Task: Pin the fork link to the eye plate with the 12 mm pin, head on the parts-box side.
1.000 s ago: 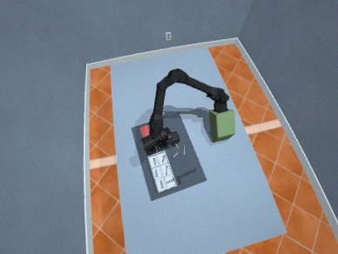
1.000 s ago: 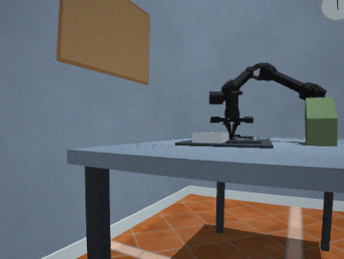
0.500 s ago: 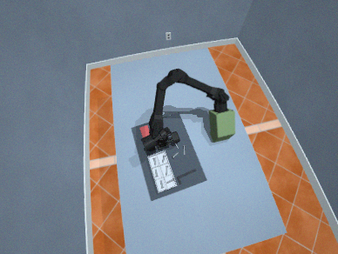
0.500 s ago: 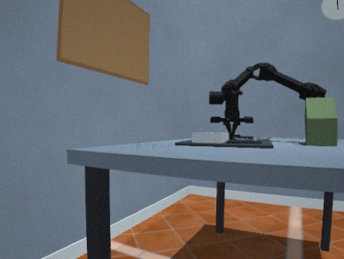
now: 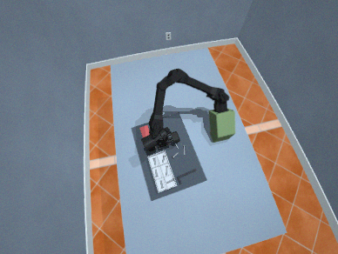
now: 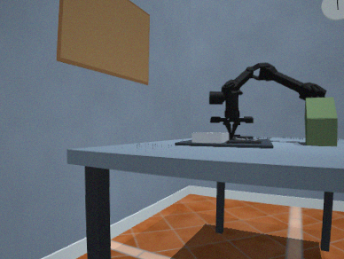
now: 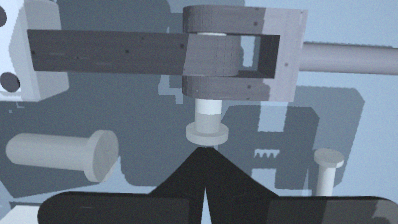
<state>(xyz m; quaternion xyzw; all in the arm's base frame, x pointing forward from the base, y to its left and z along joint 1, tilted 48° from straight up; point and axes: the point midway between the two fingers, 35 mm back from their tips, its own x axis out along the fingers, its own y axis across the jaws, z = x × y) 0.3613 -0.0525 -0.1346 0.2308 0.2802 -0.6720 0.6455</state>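
My gripper is now 50 mm to the left of the eye plate, 30 mm above it and 20 mm short of it. The rest, counted from my hand: thick headed pin 70 mm ahead, 30 mm below; then dark mat 50 mm to the left, 40 mm below; then thin headed pin 70 mm behind, 30 mm below, 20 mm to the left.
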